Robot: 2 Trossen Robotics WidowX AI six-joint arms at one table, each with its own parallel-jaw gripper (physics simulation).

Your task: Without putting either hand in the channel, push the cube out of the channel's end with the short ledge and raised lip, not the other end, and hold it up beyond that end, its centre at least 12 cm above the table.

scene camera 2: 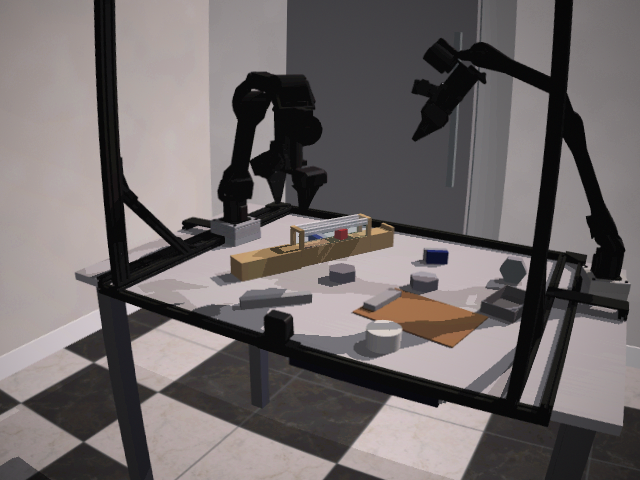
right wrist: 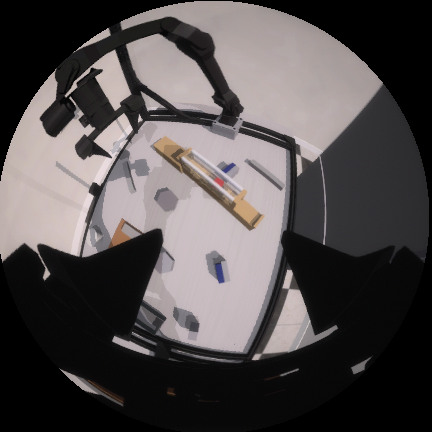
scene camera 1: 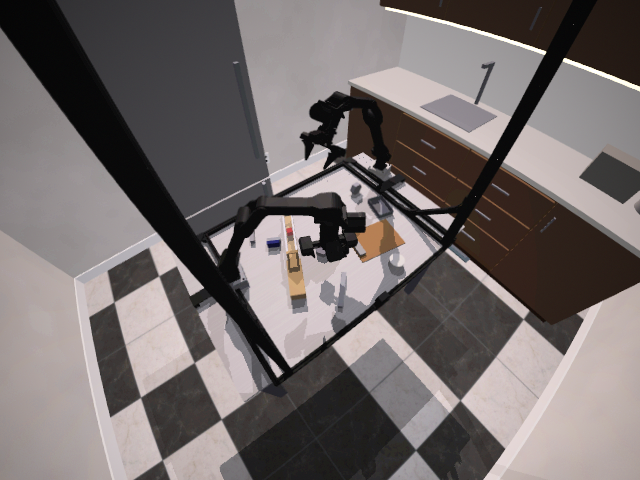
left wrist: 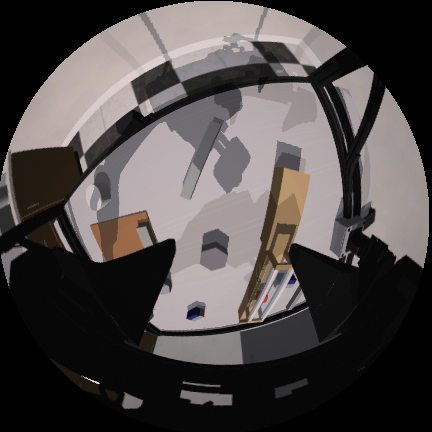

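Observation:
The wooden channel [scene camera 1: 296, 286] [scene camera 2: 268, 264] [left wrist: 292, 187] [right wrist: 166, 145] has clear rails over its middle. The red cube [scene camera 1: 289, 231] [scene camera 2: 341, 234] [left wrist: 261, 297] [right wrist: 219, 182] sits inside under the rails, nearer the short ledge with the raised lip [scene camera 2: 386, 226] [right wrist: 257, 221]. The long ledge is at the other end. My left gripper [scene camera 1: 324, 253] [scene camera 2: 291, 205] [left wrist: 234, 248] [right wrist: 123, 144] is open and empty, high above the table. It hides part of the table in scene camera 1. My right gripper [scene camera 1: 316, 162] [scene camera 2: 415, 139] [right wrist: 223, 236] is open and empty, high up and away from the channel.
One blue block [scene camera 1: 273, 242] lies beside the channel; another blue block [scene camera 2: 436, 256] [right wrist: 220, 272] lies farther off. Grey bars [scene camera 1: 342, 290] [right wrist: 265, 174] lie on either side. Hexagonal blocks [scene camera 2: 341, 272] [scene camera 2: 423, 281], an orange mat [scene camera 2: 449, 328], a white cylinder [scene camera 2: 383, 336] and a grey tray [scene camera 2: 500, 310] stand around.

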